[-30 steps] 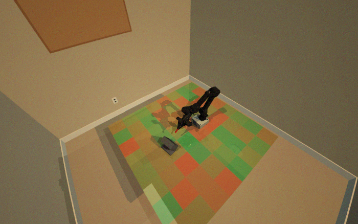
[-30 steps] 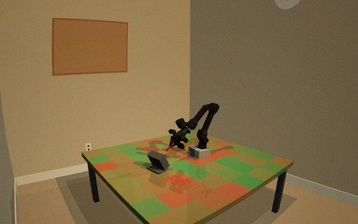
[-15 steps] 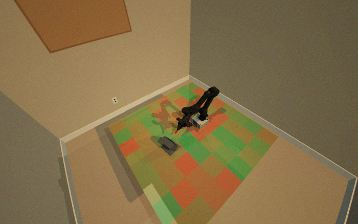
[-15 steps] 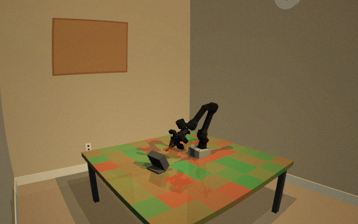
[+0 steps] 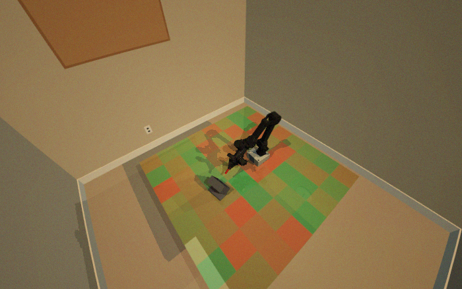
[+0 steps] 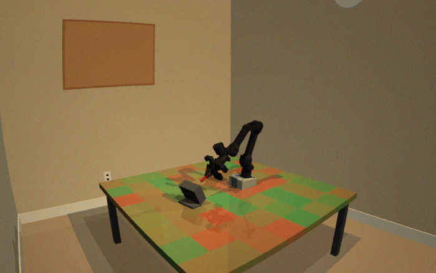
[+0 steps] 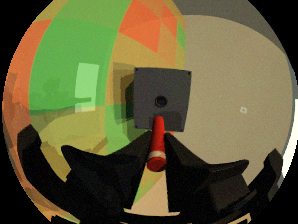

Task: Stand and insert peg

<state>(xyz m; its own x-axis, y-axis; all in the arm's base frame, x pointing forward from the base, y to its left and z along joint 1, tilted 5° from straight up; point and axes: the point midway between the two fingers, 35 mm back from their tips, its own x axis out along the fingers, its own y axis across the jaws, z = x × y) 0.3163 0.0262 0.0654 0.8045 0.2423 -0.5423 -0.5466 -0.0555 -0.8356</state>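
Now: gripper tip 110 mm short of the dark sloped panel, 60 mm above it and 40 mm to the right of it. From my gripper tip the other things lie so: red peg: 10 mm behind, 10 mm above.
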